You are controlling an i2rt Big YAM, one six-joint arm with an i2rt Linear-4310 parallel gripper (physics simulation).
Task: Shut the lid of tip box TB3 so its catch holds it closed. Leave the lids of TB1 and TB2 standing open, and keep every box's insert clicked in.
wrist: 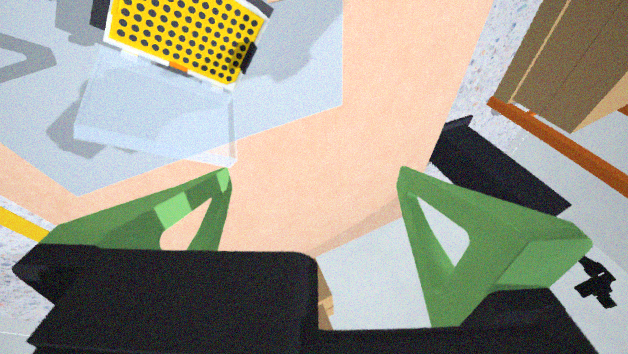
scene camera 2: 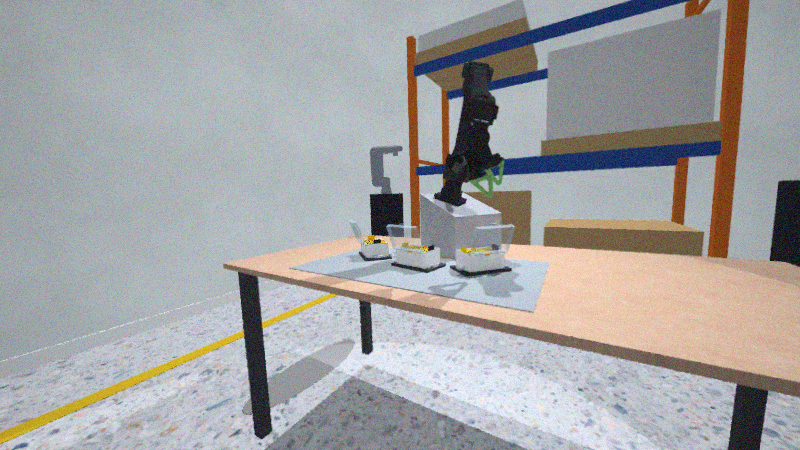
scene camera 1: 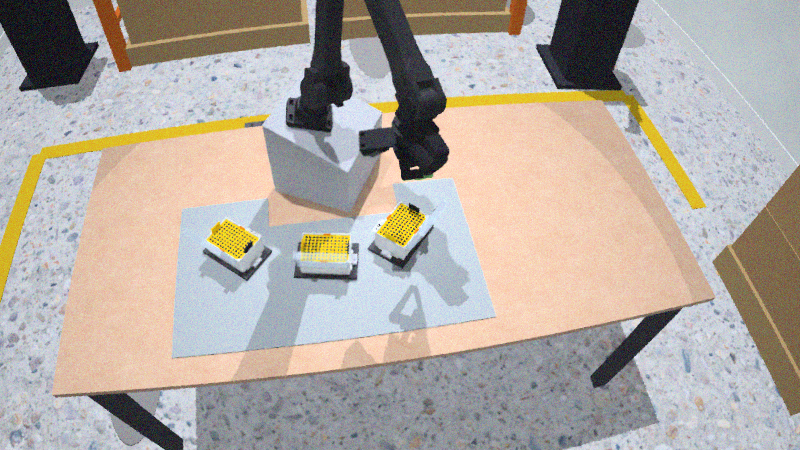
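Seen in the pictures: gripper, fingertip midpoint: (wrist: 314,176) (scene camera 2: 495,190); arm's base, link origin: (scene camera 2: 449,200) (scene camera 1: 308,116).
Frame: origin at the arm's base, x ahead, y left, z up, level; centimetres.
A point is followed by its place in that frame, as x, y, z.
Observation:
Three tip boxes with yellow inserts stand on the grey mat; their labels are unreadable. TB3 (scene camera 1: 233,244) (scene camera 2: 374,249) is the left one, TB2 (scene camera 1: 326,254) @[38.3, 3.5, -6.8] (scene camera 2: 416,258) @[35.0, 5.1, -17.6] the middle, TB1 (scene camera 1: 401,229) @[26.3, 21.8, -15.6] (scene camera 2: 482,261) @[28.8, 24.4, -17.6] (wrist: 185,40) @[25.8, 23.2, -15.6] the right. In scene camera 2 the clear lids of TB3 (scene camera 2: 356,230) @[35.9, -20.3, -9.7], TB2 (scene camera 2: 402,235) @[38.5, 2.3, -9.9] and TB1 (scene camera 2: 495,237) @[29.6, 28.5, -10.0] stand open. TB1's lid (wrist: 155,120) @[30.3, 27.5, -10.3] also shows in the wrist view. The inserts look seated; their clicks cannot be judged. My gripper (scene camera 1: 422,176) (scene camera 2: 495,187) @[20.7, 25.5, 3.2] (wrist: 314,176) @[20.7, 25.5, 3.2] is open and empty, high behind TB1, away from TB3. The arm partly hides its fingers.
The grey pedestal (scene camera 1: 310,179) @[10.7, -0.5, -12.4] (scene camera 2: 436,218) @[10.6, -0.8, -7.0] carries the arm behind the boxes. The mat (scene camera 1: 212,324) @[46.7, -25.4, -21.3] (scene camera 2: 520,296) @[42.5, 38.2, -21.3] (wrist: 310,90) @[10.9, 34.9, -21.3] lies on the wooden table (scene camera 1: 559,195) @[13.2, 69.8, -21.6]. A storage rack (scene camera 2: 412,139) and a cardboard box (scene camera 2: 620,240) stand behind the table.

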